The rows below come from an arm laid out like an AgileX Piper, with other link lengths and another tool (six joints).
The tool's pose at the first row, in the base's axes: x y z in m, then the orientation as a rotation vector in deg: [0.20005, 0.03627, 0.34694, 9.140, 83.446, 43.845]
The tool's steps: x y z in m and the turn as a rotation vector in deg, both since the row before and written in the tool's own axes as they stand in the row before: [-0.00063, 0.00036, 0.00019, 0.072, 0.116, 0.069]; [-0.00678, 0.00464, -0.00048, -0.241, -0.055, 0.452]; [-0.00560, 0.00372, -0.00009, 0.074, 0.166, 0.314]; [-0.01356, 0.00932, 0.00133, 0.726, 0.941, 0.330]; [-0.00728, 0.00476, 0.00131, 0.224, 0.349, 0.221]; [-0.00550, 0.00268, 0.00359, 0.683, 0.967, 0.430]
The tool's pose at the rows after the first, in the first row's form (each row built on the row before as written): [0.20014, 0.03626, 0.34768, 9.204, 83.586, 43.870]; [0.19849, 0.03586, 0.35573, 9.375, 83.444, 44.400]; [0.19745, 0.03549, 0.36236, 9.603, 83.636, 44.632]; [0.19633, 0.03530, 0.37883, 10.054, 84.828, 44.548]; [0.19656, 0.03524, 0.38762, 10.262, 85.253, 44.628]; [0.19953, 0.03541, 0.39406, 10.748, 86.453, 44.657]
